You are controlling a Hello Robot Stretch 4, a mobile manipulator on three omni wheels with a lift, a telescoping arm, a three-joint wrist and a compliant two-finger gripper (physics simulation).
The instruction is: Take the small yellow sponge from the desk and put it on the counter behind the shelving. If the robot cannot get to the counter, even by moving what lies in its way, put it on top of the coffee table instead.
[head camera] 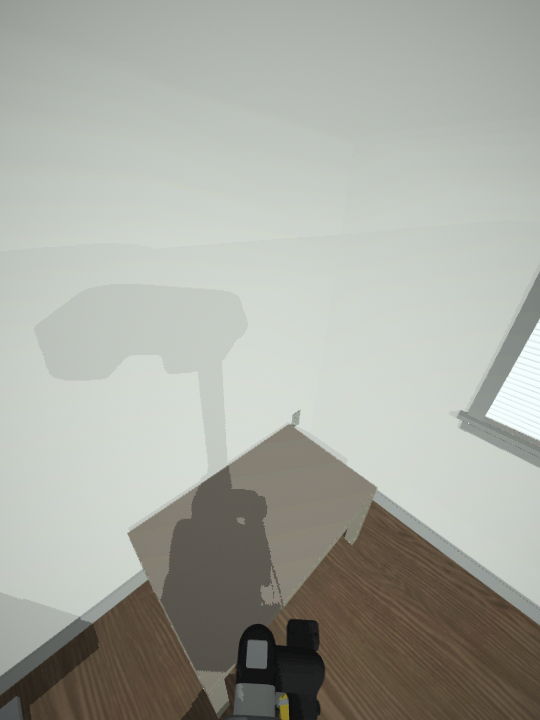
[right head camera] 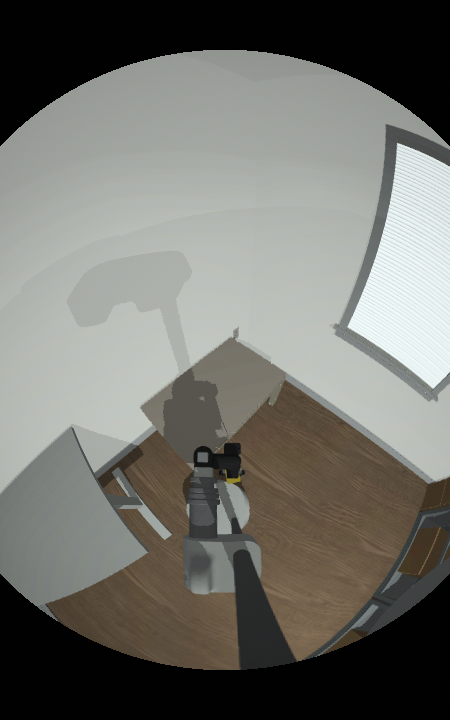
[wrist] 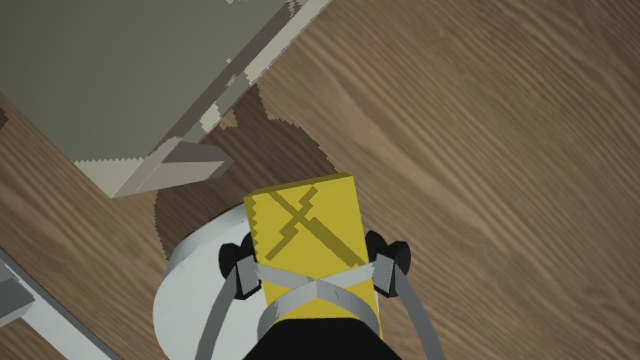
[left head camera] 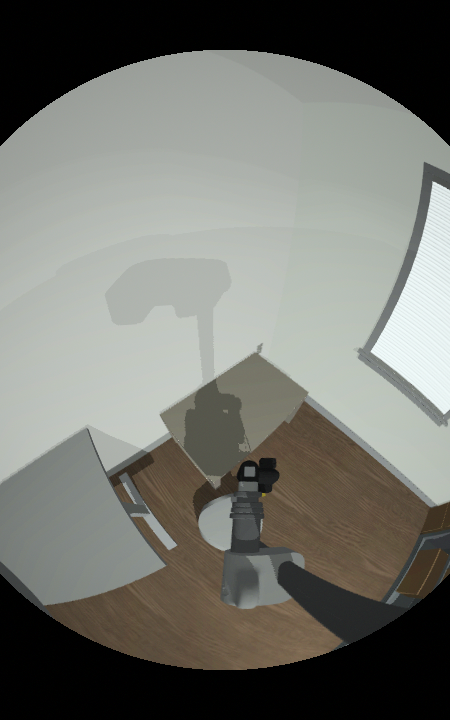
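Pixels of known places: gripper, fingertip midpoint: (wrist: pixel 314 251); robot's base, origin of the base link: (right head camera: pixel 219 507) (left head camera: pixel 229 521).
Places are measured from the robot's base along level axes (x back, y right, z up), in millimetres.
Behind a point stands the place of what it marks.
Note:
The small yellow sponge (head camera: pixel 283 706) @[z 584, x -206, y 64 mm] (left head camera: pixel 263 494) @[z 584, x -170, y 118 mm] (right head camera: pixel 232 480) @[z 584, x -168, y 91 mm] (wrist: pixel 310 225) @[z 585, x -237, y 85 mm] is between the rubber fingertips of my gripper (right head camera: pixel 232 472) @[z 536, x -210, y 87 mm] (wrist: pixel 314 251) @[z 536, x -210, y 87 mm], which is shut on it. The sponge sticks out past the fingertips and is held above the wooden floor and my round white base (wrist: pixel 200 300) @[z 187, x -38, y -114 mm]. A beige table (head camera: pixel 325 471) @[z 422, x -955, y 284 mm] (left head camera: pixel 275 390) @[z 422, x -884, y 256 mm] (right head camera: pixel 249 371) @[z 422, x -904, y 241 mm] (wrist: pixel 75 75) @[z 422, x -370, y -154 mm] stands in the room corner, ahead of the gripper. Its near corner and one leg show just beyond the sponge, to the upper left in the wrist view. I cannot tell whether this is the counter or the coffee table.
A grey table (left head camera: pixel 79 525) @[z 692, x 155, y -666 mm] (right head camera: pixel 58 520) @[z 692, x 200, y -760 mm] with a pale foot bar stands at the left. Shelving (left head camera: pixel 399 598) (right head camera: pixel 383 600) with brown boxes stands at the lower right. White walls meet behind the beige table. A window (head camera: pixel 523 395) @[z 969, x -881, y 907 mm] (left head camera: pixel 413 297) @[z 1301, x -872, y 916 mm] (right head camera: pixel 397 254) @[z 1390, x -851, y 937 mm] is in the right wall.

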